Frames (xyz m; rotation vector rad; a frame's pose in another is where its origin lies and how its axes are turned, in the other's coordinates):
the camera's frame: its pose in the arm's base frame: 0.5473 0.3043 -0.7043 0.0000 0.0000 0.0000
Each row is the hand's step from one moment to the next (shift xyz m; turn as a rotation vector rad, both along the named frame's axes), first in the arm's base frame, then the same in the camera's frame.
Working: the arm's base frame: its pose in the camera's frame: -0.5473 -0.3043 0.7043 0.0000 0.0000 0.0000

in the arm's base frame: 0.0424 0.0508 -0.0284 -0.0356 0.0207 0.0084
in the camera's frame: 0.0424 0.0508 -0.0284 -0.0356 0.0207 0.0084
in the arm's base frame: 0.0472 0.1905 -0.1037 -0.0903 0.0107 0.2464
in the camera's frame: 0.0472 0.1905 -0.1037 -0.0903 0.0107 0.2464
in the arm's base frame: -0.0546 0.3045 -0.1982 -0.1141 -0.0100 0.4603
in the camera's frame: -0.0546 0.3045 -0.1982 -0.1141 -0.0100 0.4603
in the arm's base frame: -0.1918 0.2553 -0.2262 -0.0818 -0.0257 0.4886
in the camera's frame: -0.1918 0.2553 -0.2262 -0.0818 -0.0257 0.4886
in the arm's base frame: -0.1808 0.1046 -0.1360 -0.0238 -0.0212 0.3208
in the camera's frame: -0.1808 0.1046 -0.1360 -0.0238 -0.0212 0.3208
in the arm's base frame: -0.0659 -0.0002 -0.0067 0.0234 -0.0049 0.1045
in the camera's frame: -0.0659 -0.0002 -0.0067 0.0234 -0.0049 0.1045
